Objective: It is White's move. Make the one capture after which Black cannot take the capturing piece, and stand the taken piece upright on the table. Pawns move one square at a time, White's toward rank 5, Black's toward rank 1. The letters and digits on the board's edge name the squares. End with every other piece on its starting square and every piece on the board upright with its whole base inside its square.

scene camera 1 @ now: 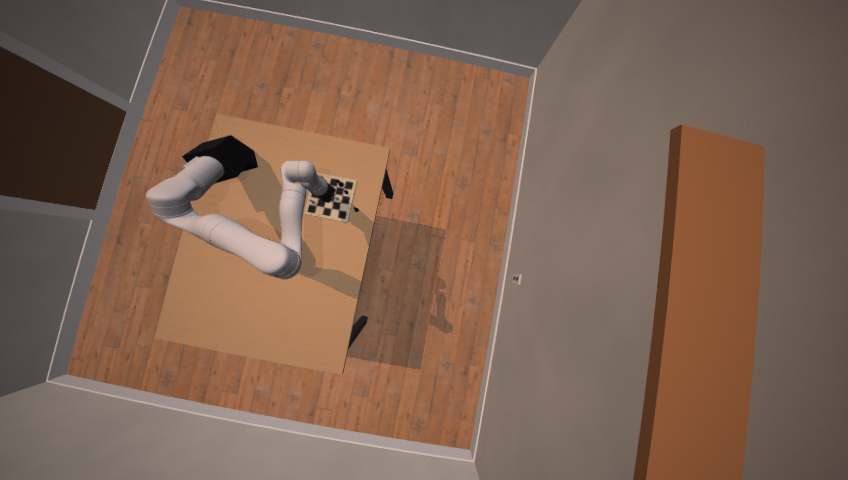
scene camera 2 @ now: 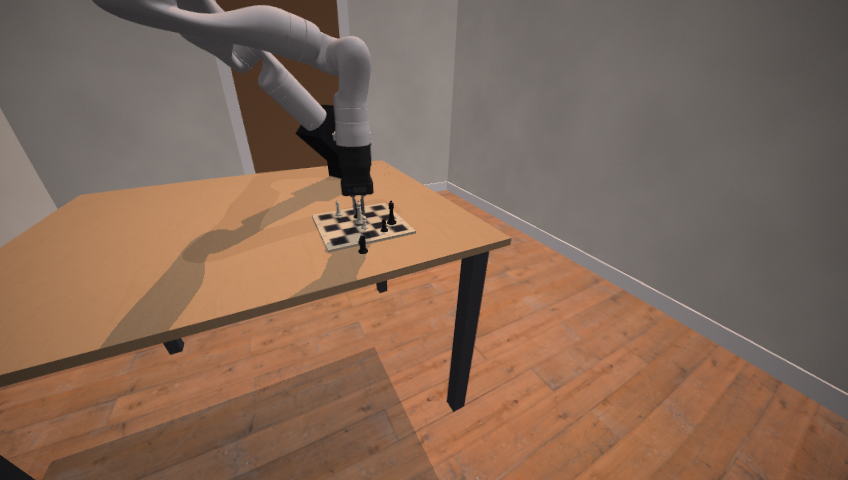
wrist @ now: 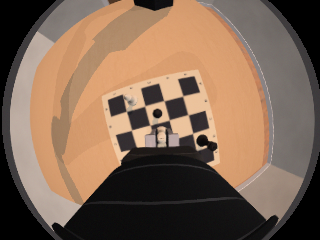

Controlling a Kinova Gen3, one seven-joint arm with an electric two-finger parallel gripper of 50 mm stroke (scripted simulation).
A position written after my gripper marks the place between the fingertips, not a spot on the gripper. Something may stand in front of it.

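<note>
My gripper point(scene camera 2: 359, 213) is visible; the wrist view likewise includes the gripper point(wrist: 161, 135).
</note>
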